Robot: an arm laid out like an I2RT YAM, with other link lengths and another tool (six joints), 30 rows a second.
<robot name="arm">
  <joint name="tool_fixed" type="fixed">
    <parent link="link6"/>
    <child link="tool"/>
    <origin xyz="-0.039 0.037 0.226" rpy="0.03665 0 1.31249"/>
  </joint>
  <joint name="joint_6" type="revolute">
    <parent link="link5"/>
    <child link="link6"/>
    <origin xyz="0.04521 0 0.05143" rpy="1.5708 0 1.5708"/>
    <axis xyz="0 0 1"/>
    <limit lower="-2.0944" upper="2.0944"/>
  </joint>
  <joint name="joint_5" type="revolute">
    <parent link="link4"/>
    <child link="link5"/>
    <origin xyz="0.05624 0.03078 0.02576" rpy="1.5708 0 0"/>
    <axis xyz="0 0 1"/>
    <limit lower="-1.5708" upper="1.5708"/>
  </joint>
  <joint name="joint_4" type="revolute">
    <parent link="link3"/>
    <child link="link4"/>
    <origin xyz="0.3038 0.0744 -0.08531" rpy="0 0 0"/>
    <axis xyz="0 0 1"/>
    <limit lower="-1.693" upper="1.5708"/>
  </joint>
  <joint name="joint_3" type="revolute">
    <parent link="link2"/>
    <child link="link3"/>
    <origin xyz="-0.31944 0 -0.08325" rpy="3.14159 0 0"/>
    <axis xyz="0 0 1"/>
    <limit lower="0" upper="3.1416"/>
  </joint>
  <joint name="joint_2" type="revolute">
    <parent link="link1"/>
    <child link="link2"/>
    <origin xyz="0.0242 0.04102 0.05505" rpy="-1.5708 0 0"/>
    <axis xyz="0 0 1"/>
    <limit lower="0" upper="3.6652"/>
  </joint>
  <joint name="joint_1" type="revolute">
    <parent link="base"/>
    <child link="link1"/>
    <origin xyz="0 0 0.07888" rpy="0 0 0"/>
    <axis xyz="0 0 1"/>
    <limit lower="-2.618" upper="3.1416"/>
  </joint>
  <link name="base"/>
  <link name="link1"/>
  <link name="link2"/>
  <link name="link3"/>
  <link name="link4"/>
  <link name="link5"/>
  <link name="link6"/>
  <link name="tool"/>
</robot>
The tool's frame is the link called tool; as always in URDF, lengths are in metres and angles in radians.
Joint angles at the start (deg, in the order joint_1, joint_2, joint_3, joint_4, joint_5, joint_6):
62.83 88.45 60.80 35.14 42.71 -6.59
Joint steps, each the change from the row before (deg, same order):
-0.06 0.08 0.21 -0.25 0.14 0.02
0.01 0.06 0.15 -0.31 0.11 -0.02
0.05 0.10 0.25 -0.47 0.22 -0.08
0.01 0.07 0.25 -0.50 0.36 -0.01
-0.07 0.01 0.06 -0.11 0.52 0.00
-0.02 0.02 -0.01 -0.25 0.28 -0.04
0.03 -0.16 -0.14 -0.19 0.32 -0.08
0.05 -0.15 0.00 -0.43 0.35 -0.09
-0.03 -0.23 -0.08 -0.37 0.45 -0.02
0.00 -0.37 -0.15 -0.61 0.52 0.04
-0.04 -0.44 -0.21 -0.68 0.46 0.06
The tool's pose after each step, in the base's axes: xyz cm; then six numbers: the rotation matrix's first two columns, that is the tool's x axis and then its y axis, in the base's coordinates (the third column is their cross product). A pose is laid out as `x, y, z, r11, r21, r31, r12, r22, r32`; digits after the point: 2 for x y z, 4 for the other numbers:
40.25, 47.22, 35.32, 0.1797, -0.2345, -0.9553, -0.2637, 0.9241, -0.2765
40.28, 47.21, 35.26, 0.1776, -0.2383, -0.9548, -0.2626, 0.9236, -0.2794
40.32, 47.20, 35.17, 0.1744, -0.2447, -0.9538, -0.2605, 0.9227, -0.2843
40.41, 47.09, 35.10, 0.1699, -0.2503, -0.9531, -0.2558, 0.9229, -0.2879
40.58, 46.83, 35.08, 0.1660, -0.2524, -0.9533, -0.2467, 0.9253, -0.2880
40.65, 46.68, 34.91, 0.1623, -0.2578, -0.9525, -0.2426, 0.9252, -0.2918
40.65, 46.48, 34.82, 0.1596, -0.2622, -0.9517, -0.2383, 0.9254, -0.2949
40.64, 46.28, 34.75, 0.1560, -0.2683, -0.9506, -0.2340, 0.9250, -0.2995
40.70, 45.96, 34.70, 0.1515, -0.2728, -0.9501, -0.2270, 0.9259, -0.3021
40.71, 45.55, 34.62, 0.1452, -0.2789, -0.9493, -0.2199, 0.9264, -0.3058
40.72, 45.11, 34.51, 0.1385, -0.2855, -0.9483, -0.2133, 0.9265, -0.3101

